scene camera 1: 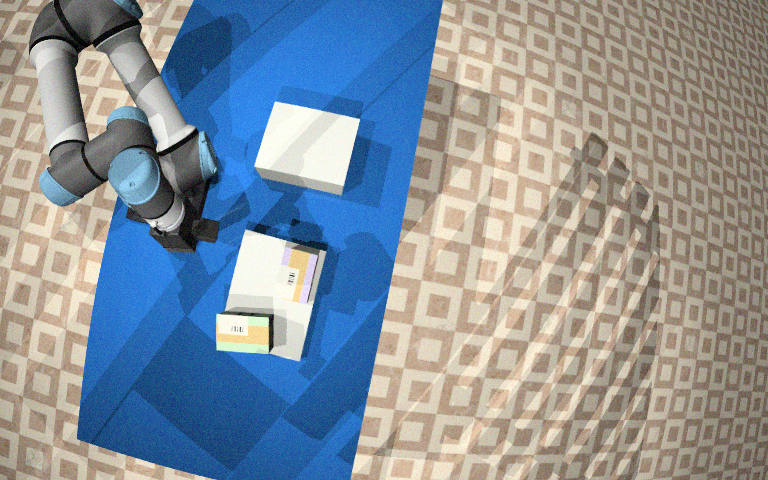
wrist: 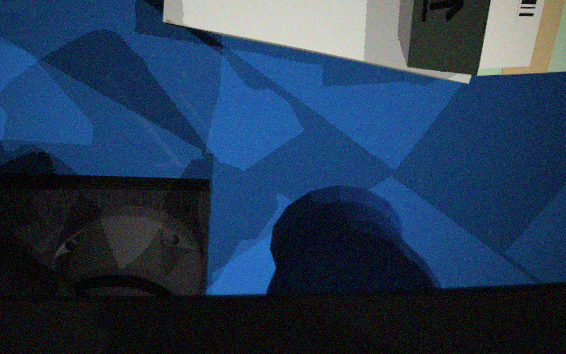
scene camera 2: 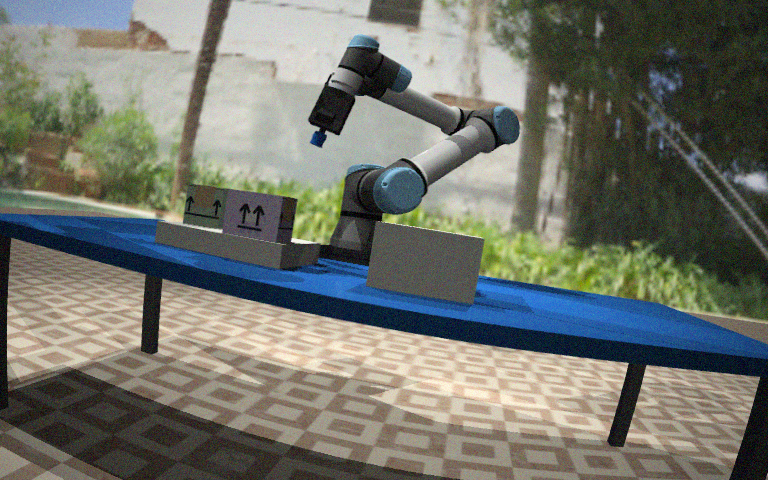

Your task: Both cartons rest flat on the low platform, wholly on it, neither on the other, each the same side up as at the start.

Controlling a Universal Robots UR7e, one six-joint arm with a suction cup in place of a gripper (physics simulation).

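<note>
The green-and-orange carton rests flat at one end of the low white platform. Its outer corner is close to the platform's edge; whether the base overhangs there is hidden. The purple-and-orange carton lies flat on the platform near its long edge, with a strip of platform showing beside it. The cartons are apart, and arrows on both point up in scene camera 2. My suction cup is off and bare, in the air away from both cartons; in scene camera 1 it is hidden.
A taller white box stands on the blue table, beside the platform with a gap between. The robot's base stands on the table too.
</note>
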